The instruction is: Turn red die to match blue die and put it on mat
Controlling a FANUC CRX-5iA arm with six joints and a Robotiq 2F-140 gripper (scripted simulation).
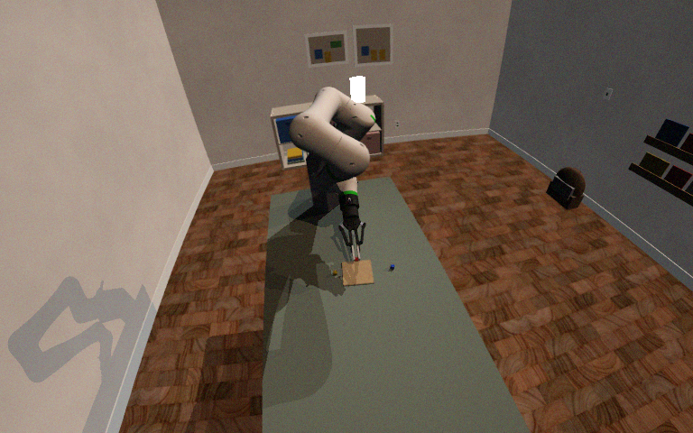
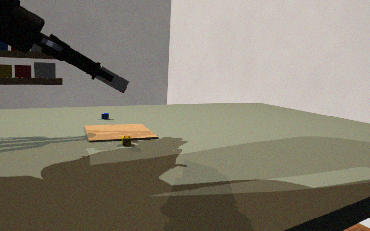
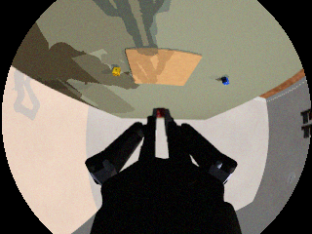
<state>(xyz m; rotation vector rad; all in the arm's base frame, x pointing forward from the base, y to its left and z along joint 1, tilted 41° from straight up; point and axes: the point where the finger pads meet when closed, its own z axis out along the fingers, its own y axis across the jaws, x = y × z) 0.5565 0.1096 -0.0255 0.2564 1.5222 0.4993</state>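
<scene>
Now: the tan mat 20 mm ahead of my hand and 120 mm below it. The rest, counted from my hand: red die 20 mm ahead, 20 mm below; then blue die 10 mm behind, 170 mm to the left, 110 mm below; then yellow die 30 mm ahead, 100 mm to the right, 110 mm below.
</scene>
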